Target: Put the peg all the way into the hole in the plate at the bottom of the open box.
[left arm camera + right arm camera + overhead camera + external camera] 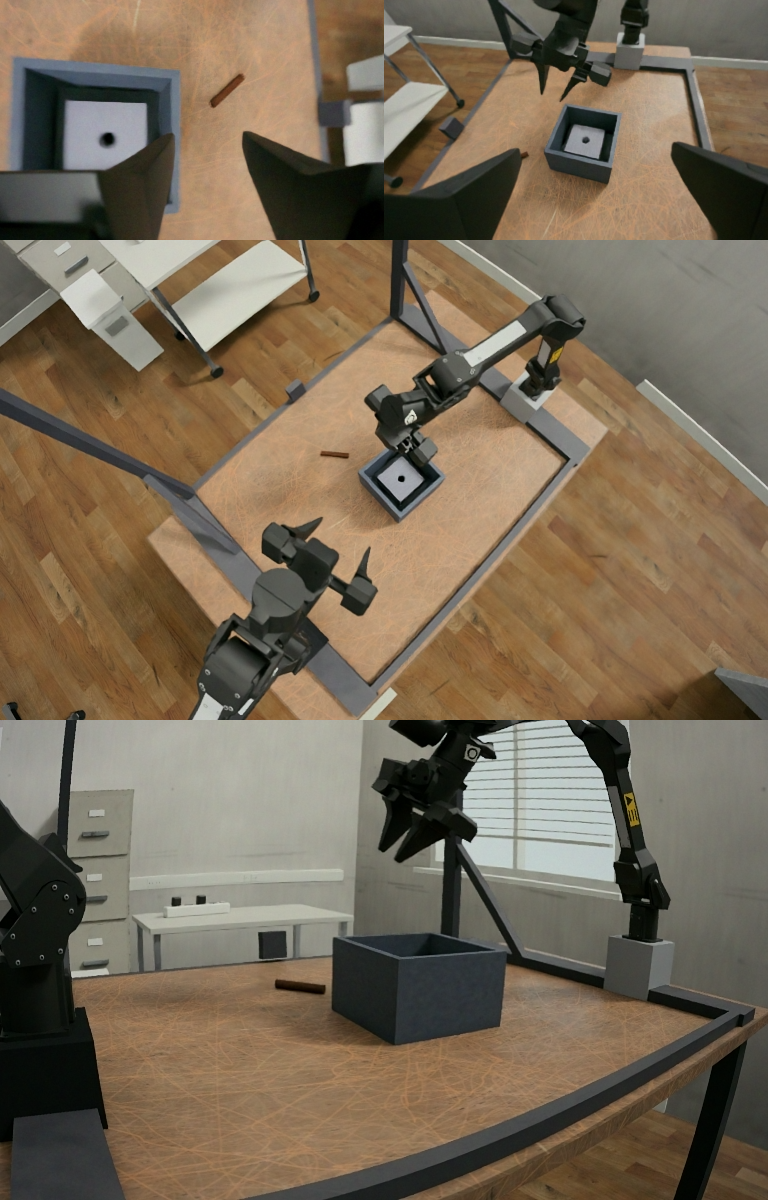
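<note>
My left hand is 130 mm past the brown peg, 80 mm to the left of it and 230 mm above it. Also, from my left hand: dark box: 60 mm ahead, 10 mm to the right, 210 mm below; then dark frame rail: 380 mm ahead, 30 mm to the right, 230 mm below; then pale plate: 60 mm ahead, 10 mm to the right, 190 mm below.
</note>
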